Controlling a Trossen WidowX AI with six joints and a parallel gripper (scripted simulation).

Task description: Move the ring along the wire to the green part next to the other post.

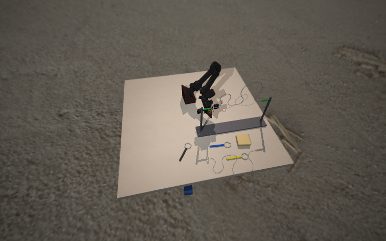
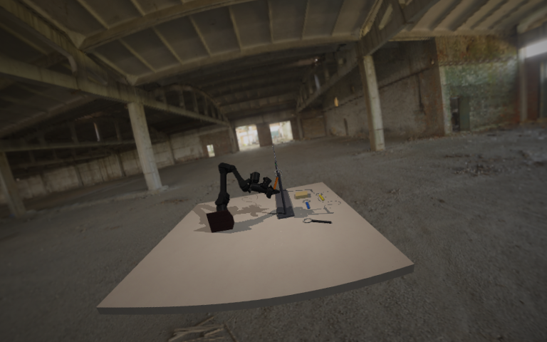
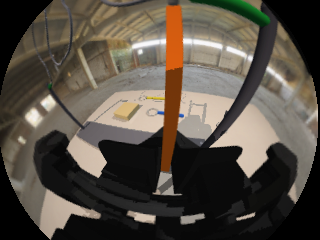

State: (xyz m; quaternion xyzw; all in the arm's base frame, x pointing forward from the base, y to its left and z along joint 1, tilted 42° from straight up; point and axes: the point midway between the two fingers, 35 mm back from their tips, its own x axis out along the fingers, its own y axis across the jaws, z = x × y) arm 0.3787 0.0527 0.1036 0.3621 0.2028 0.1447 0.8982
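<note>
My gripper tip is 9 cm below the orange-handled ring and 1 cm to the left of it. Round my gripper tip: tan block (23 cm to the left, 18 cm ahead, 13 cm below); then black-handled ring (25 cm to the right, 17 cm ahead, 14 cm below); then blue-handled ring (19 cm ahead, 14 cm below, 5 cm to the left).
</note>
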